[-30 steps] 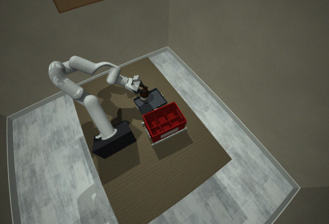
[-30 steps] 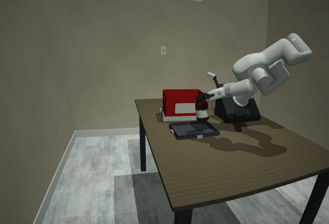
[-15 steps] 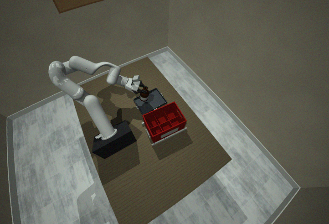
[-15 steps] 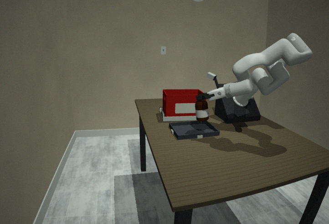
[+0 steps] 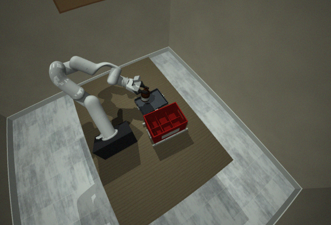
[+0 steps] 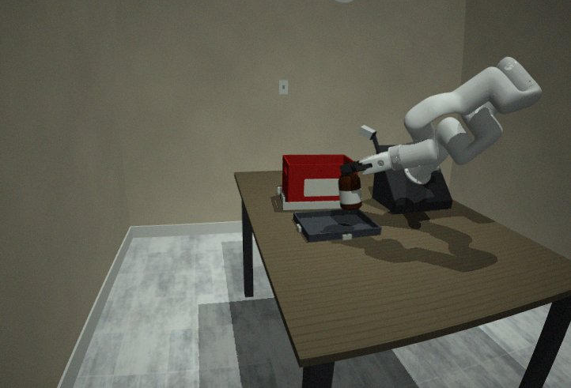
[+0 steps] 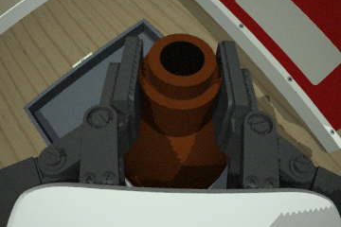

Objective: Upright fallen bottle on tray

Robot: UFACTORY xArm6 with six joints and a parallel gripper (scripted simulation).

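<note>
Right now my hand is 60 mm above the brown bottle. Round my hand: dark grey tray (30 mm ahead, 10 mm to the right, 190 mm below); then red crate (10 mm behind, 280 mm to the right, 120 mm below).
</note>
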